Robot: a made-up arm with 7 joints. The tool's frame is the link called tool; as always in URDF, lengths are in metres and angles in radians.
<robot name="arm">
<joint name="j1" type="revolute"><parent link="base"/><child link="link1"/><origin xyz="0 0 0.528" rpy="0 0 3.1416"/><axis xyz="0 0 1"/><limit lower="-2.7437" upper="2.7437"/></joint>
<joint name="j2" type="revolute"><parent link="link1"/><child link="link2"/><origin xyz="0 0 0" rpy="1.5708 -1.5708 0"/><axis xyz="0 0 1"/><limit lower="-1.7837" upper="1.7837"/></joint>
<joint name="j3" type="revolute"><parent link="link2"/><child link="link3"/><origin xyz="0.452 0 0" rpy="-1.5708 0 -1.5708"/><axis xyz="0 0 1"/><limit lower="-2.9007" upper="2.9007"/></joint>
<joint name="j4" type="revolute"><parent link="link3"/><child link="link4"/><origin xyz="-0.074 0 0" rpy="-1.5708 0 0"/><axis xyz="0 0 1"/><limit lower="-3.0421" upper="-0.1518"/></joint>
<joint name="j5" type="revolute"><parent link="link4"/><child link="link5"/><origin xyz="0.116 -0.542 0" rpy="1.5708 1.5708 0"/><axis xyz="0 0 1"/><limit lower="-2.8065" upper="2.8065"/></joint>
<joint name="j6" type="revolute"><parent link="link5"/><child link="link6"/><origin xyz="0 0 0" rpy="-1.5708 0 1.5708"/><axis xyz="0 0 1"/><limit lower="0.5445" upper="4.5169"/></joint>
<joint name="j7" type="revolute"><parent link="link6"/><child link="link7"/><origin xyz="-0.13 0 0" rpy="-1.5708 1.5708 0"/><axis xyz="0 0 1"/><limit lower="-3.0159" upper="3.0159"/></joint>
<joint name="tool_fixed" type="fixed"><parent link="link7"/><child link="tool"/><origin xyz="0 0 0" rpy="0 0 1.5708"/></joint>
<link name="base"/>
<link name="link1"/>
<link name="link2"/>
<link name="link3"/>
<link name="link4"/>
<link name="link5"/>
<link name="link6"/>
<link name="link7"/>
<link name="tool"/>
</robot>
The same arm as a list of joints. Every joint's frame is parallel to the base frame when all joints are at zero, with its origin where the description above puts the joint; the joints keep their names.
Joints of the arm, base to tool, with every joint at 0 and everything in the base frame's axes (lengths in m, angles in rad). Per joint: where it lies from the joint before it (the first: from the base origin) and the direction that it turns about. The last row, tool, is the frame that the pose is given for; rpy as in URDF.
j1: axis +z origin 0.0000 0.0000 0.5280
j2: axis +y origin 0.0000 0.0000 0.0000
j3: axis +z origin 0.0000 0.0000 0.4520
j4: axis -y origin 0.0740 0.0000 0.0000
j5: axis +z origin -0.1160 0.0000 0.5420
j6: axis -y origin 0.0000 0.0000 0.0000
j7: axis -z origin 0.1300 0.0000 0.0000
tool: origin 0.0000 0.0000 0.0000 rpy -3.1416 0.0000 0.0000
Joint limits (rad, base to tool): -2.7437..2.7437 -1.7837..1.7837 -2.9007..2.9007 -3.0421..-0.1518 -2.8065..2.8065 0.5445..4.5169 -3.0159..3.0159

